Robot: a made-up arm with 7 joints. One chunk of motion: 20 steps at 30 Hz.
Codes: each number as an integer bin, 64 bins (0 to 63) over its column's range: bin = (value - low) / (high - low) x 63, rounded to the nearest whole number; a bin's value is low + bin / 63 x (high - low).
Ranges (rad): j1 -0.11..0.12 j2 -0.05..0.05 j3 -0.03..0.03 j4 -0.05..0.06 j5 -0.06..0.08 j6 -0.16..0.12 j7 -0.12..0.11
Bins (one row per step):
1: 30 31 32 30 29 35 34
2: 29 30 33 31 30 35 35
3: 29 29 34 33 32 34 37
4: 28 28 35 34 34 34 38
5: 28 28 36 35 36 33 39
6: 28 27 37 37 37 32 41
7: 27 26 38 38 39 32 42
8: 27 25 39 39 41 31 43
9: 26 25 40 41 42 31 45
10: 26 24 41 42 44 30 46
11: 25 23 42 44 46 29 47
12: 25 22 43 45 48 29 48
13: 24 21 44 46 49 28 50
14: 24 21 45 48 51 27 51
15: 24 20 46 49 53 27 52
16: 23 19 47 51 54 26 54
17: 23 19 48 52 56 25 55
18: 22 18 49 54 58 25 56
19: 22 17 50 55 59 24 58
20: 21 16 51 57 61 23 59
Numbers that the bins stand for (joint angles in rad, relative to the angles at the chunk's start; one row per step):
1: -0.0005 -0.0008 0.0005 0.0024 0.0044 -0.0044 0.0041
2: -0.0041 -0.0024 0.0014 0.0041 0.0067 -0.0044 0.0078
3: -0.0041 -0.0040 0.0024 0.0076 0.0111 -0.0089 0.0151
4: -0.0078 -0.0056 0.0033 0.0094 0.0156 -0.0089 0.0187
5: -0.0078 -0.0056 0.0043 0.0111 0.0200 -0.0133 0.0224
6: -0.0078 -0.0071 0.0052 0.0146 0.0222 -0.0178 0.0297
7: -0.0114 -0.0087 0.0062 0.0163 0.0267 -0.0178 0.0333
8: -0.0114 -0.0103 0.0071 0.0181 0.0311 -0.0222 0.0370
9: -0.0151 -0.0103 0.0081 0.0216 0.0333 -0.0222 0.0443
10: -0.0151 -0.0119 0.0090 0.0233 0.0378 -0.0267 0.0479
11: -0.0187 -0.0135 0.0100 0.0268 0.0422 -0.0311 0.0516
12: -0.0187 -0.0151 0.0110 0.0286 0.0467 -0.0311 0.0552
13: -0.0224 -0.0167 0.0119 0.0303 0.0489 -0.0356 0.0625
14: -0.0224 -0.0167 0.0129 0.0338 0.0533 -0.0400 0.0662
15: -0.0224 -0.0183 0.0138 0.0356 0.0578 -0.0400 0.0698
16: -0.0260 -0.0198 0.0148 0.0390 0.0600 -0.0444 0.0771
17: -0.0260 -0.0198 0.0157 0.0408 0.0644 -0.0489 0.0808
18: -0.0297 -0.0214 0.0167 0.0443 0.0689 -0.0489 0.0844
19: -0.0297 -0.0230 0.0176 0.0460 0.0711 -0.0533 0.0917
20: -0.0333 -0.0246 0.0186 0.0495 0.0756 -0.0578 0.0954

